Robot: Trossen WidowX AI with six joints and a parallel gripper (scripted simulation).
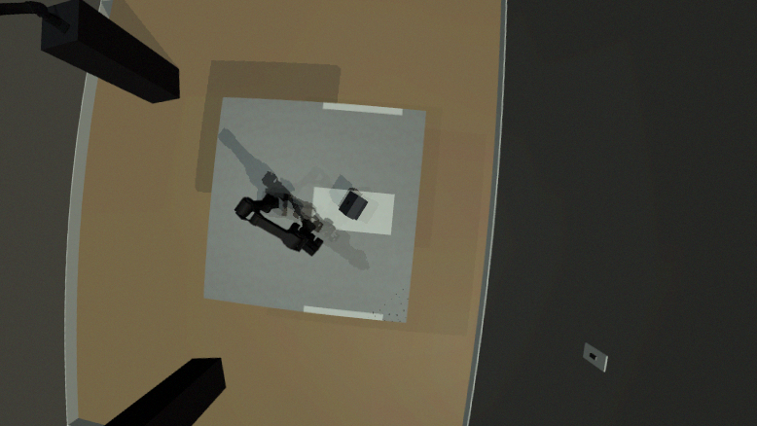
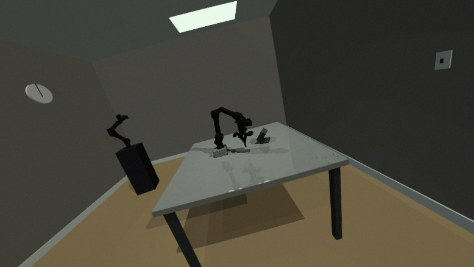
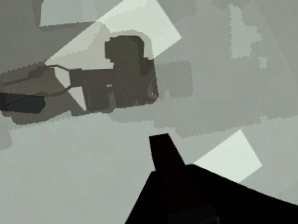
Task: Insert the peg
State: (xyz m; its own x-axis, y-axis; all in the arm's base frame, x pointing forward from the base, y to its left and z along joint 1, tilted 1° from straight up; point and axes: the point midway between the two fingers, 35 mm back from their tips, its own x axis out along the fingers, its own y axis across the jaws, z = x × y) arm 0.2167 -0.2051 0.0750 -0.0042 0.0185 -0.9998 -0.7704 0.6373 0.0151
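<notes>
Right now my gripper tip is 240 mm short of the sloped panel, 140 mm to the right of it and 40 mm above it. Also, from my gripper tip: peg: 20 mm above.
</notes>
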